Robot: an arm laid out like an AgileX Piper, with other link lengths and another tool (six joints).
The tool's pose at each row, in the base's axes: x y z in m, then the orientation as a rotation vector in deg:
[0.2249, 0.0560, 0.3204, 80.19, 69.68, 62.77]
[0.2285, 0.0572, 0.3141, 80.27, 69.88, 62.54]
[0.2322, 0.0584, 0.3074, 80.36, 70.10, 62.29]
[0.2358, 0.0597, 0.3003, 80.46, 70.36, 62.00]
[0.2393, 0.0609, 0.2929, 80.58, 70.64, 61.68]
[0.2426, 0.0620, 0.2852, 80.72, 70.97, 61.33]
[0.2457, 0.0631, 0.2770, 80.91, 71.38, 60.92]
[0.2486, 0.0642, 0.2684, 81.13, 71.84, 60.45]
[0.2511, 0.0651, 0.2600, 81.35, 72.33, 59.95]
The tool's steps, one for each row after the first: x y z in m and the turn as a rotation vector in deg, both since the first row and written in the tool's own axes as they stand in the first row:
[0.0013, -0.0058, 0.0044, 0.22, -0.04, -0.14]
[0.0026, -0.0119, 0.0089, 0.46, -0.09, -0.28]
[0.0040, -0.0185, 0.0134, 0.73, -0.14, -0.45]
[0.0052, -0.0254, 0.0178, 1.04, -0.19, -0.63]
[0.0064, -0.0326, 0.0221, 1.40, -0.24, -0.83]
[0.0074, -0.0403, 0.0263, 1.86, -0.29, -1.06]
[0.0085, -0.0484, 0.0303, 2.37, -0.35, -1.31]
[0.0093, -0.0564, 0.0339, 2.91, -0.41, -1.58]

